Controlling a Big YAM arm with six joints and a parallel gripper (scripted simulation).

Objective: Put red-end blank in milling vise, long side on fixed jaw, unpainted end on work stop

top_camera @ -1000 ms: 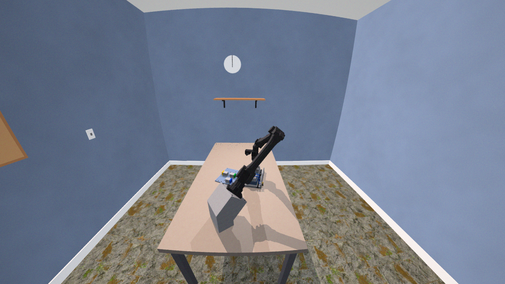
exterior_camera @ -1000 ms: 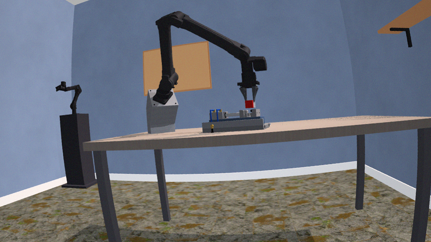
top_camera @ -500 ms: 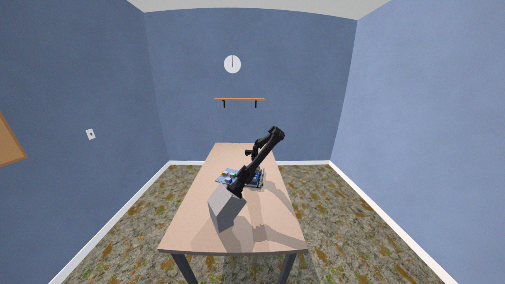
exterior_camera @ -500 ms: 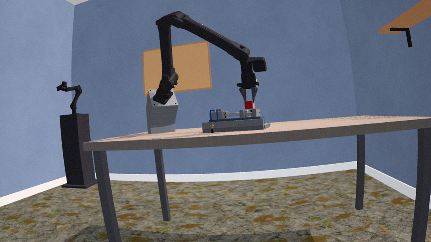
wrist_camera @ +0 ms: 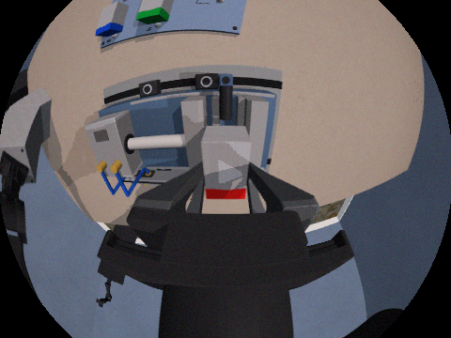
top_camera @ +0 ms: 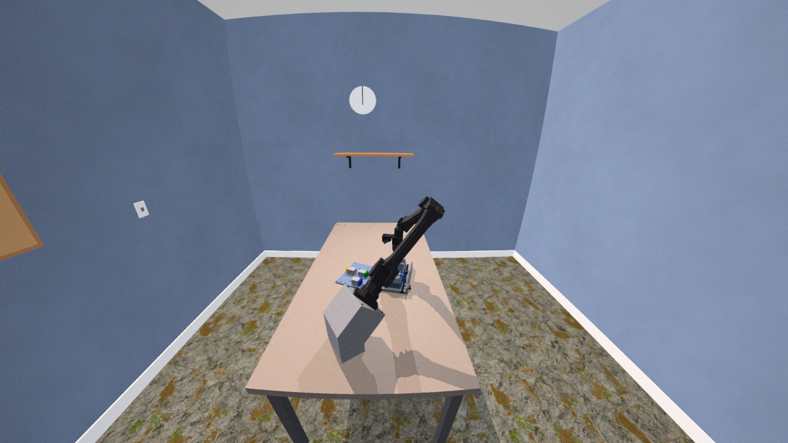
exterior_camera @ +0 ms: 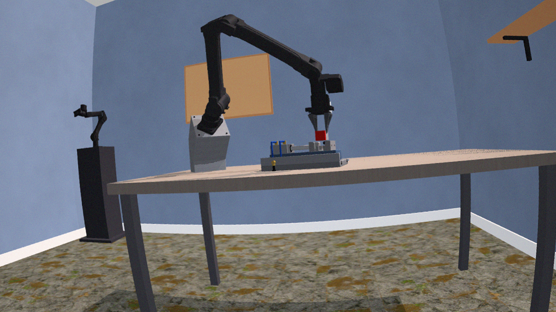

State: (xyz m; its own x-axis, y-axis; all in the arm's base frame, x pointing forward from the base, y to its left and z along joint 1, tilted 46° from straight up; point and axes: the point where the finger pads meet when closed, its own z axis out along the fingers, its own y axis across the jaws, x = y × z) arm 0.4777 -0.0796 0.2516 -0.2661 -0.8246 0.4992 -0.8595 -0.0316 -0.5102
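Now: hand 1 cm short of the work stop, 5 cm to the right of it and 5 cm above it. From my hand the other things lie so: green-ended blank 3 cm behind, 24 cm to the left, 11 cm below; blue plate 1 cm behind, 28 cm to the left, 13 cm below; vise 7 cm behind, 2 cm to the left, 10 cm below.
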